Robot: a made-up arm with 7 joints. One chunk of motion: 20 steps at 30 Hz.
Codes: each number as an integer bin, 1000 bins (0 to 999) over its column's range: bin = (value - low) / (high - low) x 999, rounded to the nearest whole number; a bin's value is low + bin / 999 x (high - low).
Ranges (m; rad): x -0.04..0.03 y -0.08..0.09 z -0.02..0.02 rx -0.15..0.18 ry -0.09..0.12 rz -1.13..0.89
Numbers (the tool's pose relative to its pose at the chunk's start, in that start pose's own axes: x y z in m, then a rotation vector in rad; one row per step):
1: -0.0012 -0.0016 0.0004 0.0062 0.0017 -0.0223
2: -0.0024 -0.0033 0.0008 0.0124 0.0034 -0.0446
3: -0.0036 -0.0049 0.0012 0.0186 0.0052 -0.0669
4: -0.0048 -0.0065 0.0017 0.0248 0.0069 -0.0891
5: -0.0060 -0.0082 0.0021 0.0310 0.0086 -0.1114
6: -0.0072 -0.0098 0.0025 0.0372 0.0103 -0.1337
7: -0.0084 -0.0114 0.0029 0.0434 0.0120 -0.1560
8: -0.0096 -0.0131 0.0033 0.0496 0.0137 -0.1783
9: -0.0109 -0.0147 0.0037 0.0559 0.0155 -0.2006
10: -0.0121 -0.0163 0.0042 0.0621 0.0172 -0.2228
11: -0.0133 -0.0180 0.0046 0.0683 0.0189 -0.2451
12: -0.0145 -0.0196 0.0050 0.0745 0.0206 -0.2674
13: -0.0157 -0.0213 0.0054 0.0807 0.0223 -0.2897
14: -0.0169 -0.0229 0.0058 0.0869 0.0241 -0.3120
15: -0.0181 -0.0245 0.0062 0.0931 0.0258 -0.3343
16: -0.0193 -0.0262 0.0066 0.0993 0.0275 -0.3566
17: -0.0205 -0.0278 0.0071 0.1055 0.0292 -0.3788
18: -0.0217 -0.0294 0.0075 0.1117 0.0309 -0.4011
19: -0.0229 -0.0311 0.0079 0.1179 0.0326 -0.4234
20: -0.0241 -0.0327 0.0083 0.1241 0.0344 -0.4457
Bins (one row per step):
1: 554 461 509 473 436 548
2: 537 451 519 492 444 537
3: 519 441 529 510 453 526
4: 502 432 542 529 461 515
5: 485 422 552 548 469 504
6: 468 413 562 567 477 493
7: 451 403 572 585 485 482
8: 434 393 582 604 493 471
9: 415 384 592 623 502 460
10: 398 374 604 642 510 449
11: 381 364 614 661 518 438
12: 364 355 624 680 526 427
13: 347 345 634 698 534 416
14: 330 336 644 717 543 405
15: 313 326 654 736 551 394
16: 295 316 664 755 559 382
17: 278 307 677 773 567 372
18: 261 297 687 792 575 360
19: 244 287 697 811 583 349
20: 227 278 707 830 592 338

